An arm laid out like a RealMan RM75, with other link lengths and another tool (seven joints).
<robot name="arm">
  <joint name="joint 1" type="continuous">
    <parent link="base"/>
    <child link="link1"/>
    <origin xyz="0 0 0.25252" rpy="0 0 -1.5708"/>
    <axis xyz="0 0 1"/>
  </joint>
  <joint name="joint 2" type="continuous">
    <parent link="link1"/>
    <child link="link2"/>
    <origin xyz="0 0 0" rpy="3.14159 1.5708 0"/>
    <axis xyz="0 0 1"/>
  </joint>
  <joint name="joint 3" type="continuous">
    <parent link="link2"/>
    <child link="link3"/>
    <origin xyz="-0.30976 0 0" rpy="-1.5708 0 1.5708"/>
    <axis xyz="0 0 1"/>
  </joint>
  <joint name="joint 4" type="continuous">
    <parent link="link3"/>
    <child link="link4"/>
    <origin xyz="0 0 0" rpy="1.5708 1.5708 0"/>
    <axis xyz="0 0 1"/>
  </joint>
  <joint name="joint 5" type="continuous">
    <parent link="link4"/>
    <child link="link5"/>
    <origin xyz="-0.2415 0 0" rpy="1.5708 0 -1.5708"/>
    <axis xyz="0 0 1"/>
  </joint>
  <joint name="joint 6" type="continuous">
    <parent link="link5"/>
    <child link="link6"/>
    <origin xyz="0 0 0" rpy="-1.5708 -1.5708 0"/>
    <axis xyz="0 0 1"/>
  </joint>
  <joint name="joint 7" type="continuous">
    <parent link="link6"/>
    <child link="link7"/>
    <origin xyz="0.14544 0 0" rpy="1.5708 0 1.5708"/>
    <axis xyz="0 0 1"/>
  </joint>
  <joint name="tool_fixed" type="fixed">
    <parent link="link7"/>
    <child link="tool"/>
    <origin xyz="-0.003 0.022 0.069" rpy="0 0.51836 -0.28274"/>
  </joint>
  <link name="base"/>
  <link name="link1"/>
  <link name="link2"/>
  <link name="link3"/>
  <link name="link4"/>
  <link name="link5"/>
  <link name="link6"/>
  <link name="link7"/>
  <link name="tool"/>
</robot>
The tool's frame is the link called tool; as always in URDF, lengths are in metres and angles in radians. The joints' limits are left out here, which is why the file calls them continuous.
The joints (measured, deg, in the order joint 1, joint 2, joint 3, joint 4, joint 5, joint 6, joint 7), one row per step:
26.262, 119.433, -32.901, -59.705, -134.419, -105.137, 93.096
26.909, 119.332, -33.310, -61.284, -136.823, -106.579, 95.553
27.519, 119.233, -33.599, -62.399, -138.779, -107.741, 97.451
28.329, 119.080, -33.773, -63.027, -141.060, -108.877, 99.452
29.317, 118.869, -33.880, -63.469, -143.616, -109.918, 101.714
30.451, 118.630, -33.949, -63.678, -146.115, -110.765, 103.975
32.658, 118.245, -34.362, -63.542, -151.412, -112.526, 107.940
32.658, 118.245, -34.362, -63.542, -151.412, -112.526, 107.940
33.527, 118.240, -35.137, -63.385, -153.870, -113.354, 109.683
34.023, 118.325, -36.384, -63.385, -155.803, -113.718, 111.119
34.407, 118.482, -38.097, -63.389, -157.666, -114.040, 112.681
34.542, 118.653, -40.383, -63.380, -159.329, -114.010, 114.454
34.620, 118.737, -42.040, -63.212, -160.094, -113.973, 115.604
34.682, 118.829, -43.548, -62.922, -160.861, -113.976, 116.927
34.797, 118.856, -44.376, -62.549, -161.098, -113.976, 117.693
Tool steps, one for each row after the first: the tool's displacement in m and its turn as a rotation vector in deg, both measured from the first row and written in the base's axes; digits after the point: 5 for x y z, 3 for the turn. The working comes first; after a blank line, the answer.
Tool pose at each row, in the base's axes (x y z in m, rotation vector in deg; the steps are taken from these numbers as rounded here):
0.31950, 0.33887, -0.01542, -167.470, 26.715, -28.951
0.31890, 0.33741, -0.01252, -168.494, 28.354, -32.727
0.31828, 0.33654, -0.01019, -169.193, 29.743, -35.791
0.31818, 0.33580, -0.00860, -169.980, 31.739, -39.055
0.31842, 0.33597, -0.00673, -170.496, 34.376, -42.677
0.31821, 0.33743, -0.00491, 169.383, -36.855, 45.845
0.31880, 0.33795, -0.00314, 163.089, -40.561, 51.456
0.31880, 0.33795, -0.00314, 163.089, -40.561, 51.456
0.31900, 0.33638, -0.00434, 159.725, -41.757, 54.309
0.31996, 0.33478, -0.00631, 156.924, -42.476, 57.253
0.32095, 0.33244, -0.00918, 153.866, -42.995, 60.467
0.32307, 0.32988, -0.01283, 150.718, -43.580, 64.074
0.32382, 0.32819, -0.01573, 148.749, -43.680, 66.146
0.32478, 0.32610, -0.01870, 146.634, -44.181, 67.978
0.32463, 0.32514, -0.02086, 145.489, -44.371, 68.688

-0.00060, -0.00146, 0.00290, -2.042, -1.939, -1.425
-0.00122, -0.00233, 0.00523, -3.631, -3.501, -2.607
-0.00132, -0.00307, 0.00682, -5.447, -5.072, -4.199
-0.00108, -0.00290, 0.00869, -7.234, -6.831, -6.213
-0.00129, -0.00144, 0.01051, -8.795, -8.561, -8.276
-0.00070, -0.00092, 0.01228, -12.321, -12.298, -12.312
-0.00070, -0.00092, 0.01228, -12.321, -12.298, -12.312
-0.00050, -0.00249, 0.01108, -14.354, -14.310, -14.037
0.00046, -0.00409, 0.00911, -15.946, -16.425, -15.301
0.00145, -0.00643, 0.00624, -17.692, -18.799, -16.522
0.00357, -0.00899, 0.00259, -19.290, -21.506, -17.792
0.00432, -0.01068, -0.00031, -20.386, -23.115, -18.431
0.00528, -0.01277, -0.00328, -21.488, -24.583, -19.371
0.00513, -0.01373, -0.00544, -22.189, -25.196, -19.846

